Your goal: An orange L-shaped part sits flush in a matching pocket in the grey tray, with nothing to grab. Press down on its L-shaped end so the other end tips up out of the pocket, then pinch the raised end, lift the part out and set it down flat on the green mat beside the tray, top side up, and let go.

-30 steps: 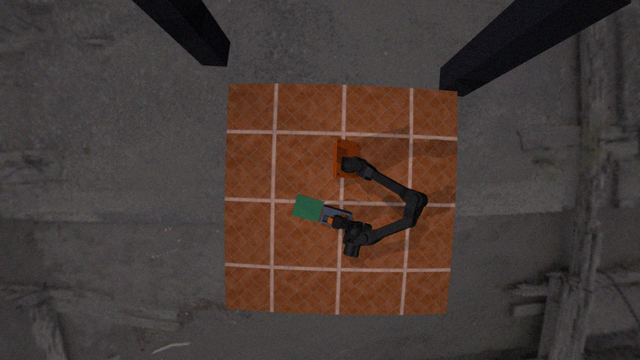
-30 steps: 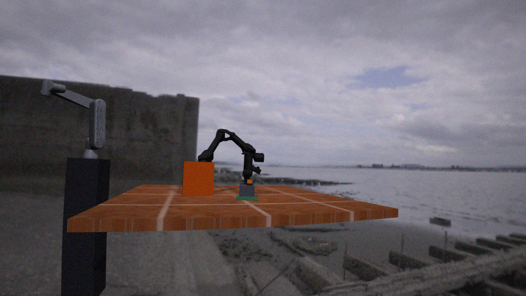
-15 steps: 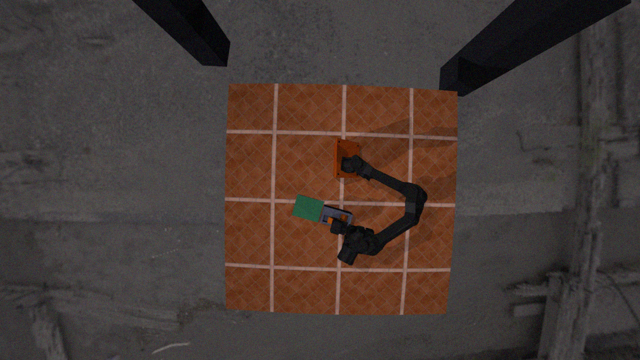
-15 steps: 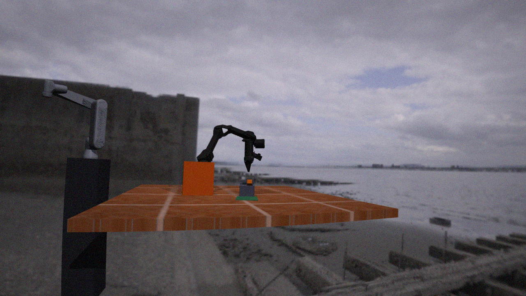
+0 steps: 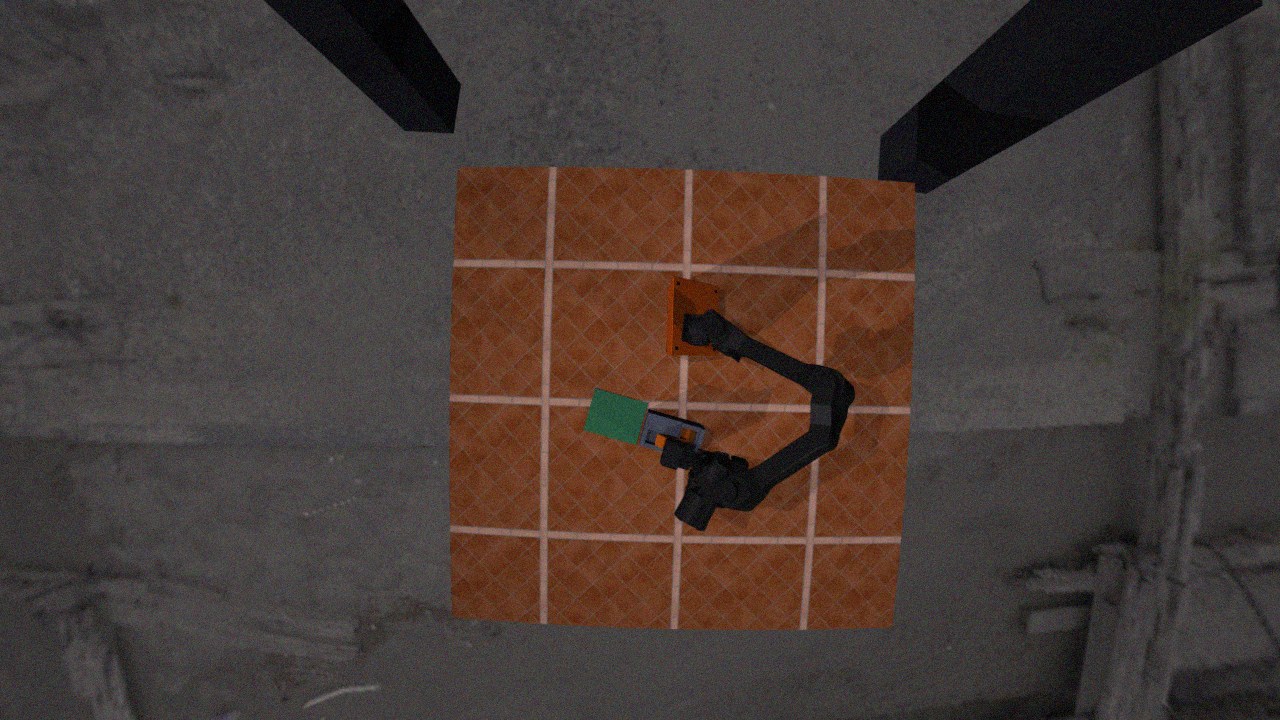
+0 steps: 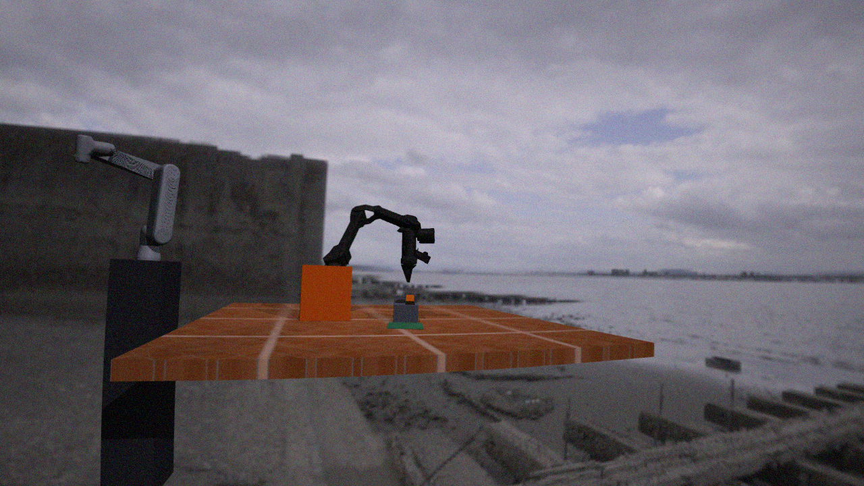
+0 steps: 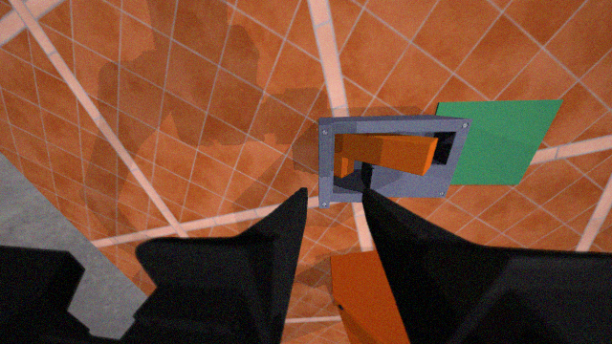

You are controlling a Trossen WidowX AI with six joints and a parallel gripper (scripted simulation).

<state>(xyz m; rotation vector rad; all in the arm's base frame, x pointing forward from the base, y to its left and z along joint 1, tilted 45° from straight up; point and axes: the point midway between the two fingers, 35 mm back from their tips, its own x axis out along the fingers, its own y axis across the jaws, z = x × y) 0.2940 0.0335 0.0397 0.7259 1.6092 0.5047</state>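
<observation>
My gripper tip is now 1 cm past the orange L-shaped part, 4 cm to the left of it and 10 cm above it. Round my gripper tip: green mat (4 cm behind, 21 cm to the right, 16 cm below).
</observation>
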